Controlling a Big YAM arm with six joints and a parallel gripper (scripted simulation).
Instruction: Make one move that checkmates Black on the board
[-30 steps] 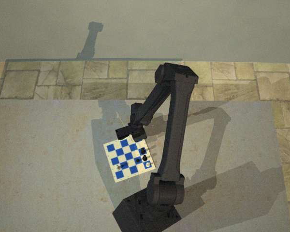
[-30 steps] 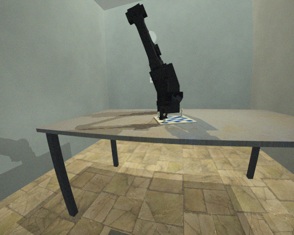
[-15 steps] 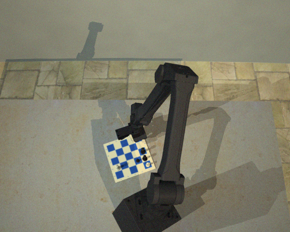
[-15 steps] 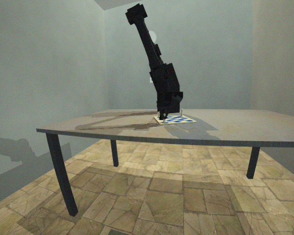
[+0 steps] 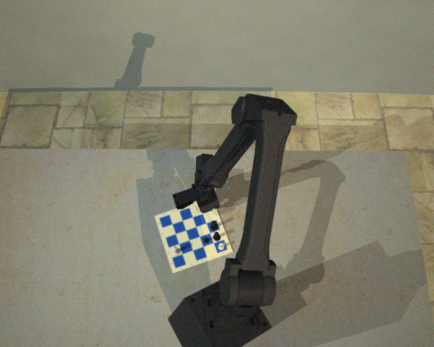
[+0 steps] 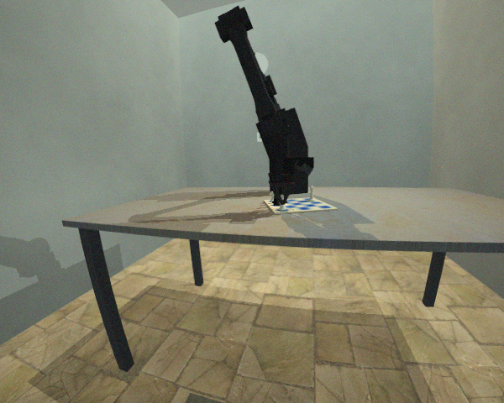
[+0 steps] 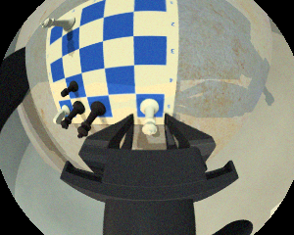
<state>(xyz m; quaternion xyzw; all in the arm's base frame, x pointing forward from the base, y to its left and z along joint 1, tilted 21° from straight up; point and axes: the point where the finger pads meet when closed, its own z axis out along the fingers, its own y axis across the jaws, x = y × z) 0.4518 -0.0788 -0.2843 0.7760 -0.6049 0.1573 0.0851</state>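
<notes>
Now: the chessboard 9 cm behind my hand, 6 cm to the left of it and 3 cm below it.
</notes>
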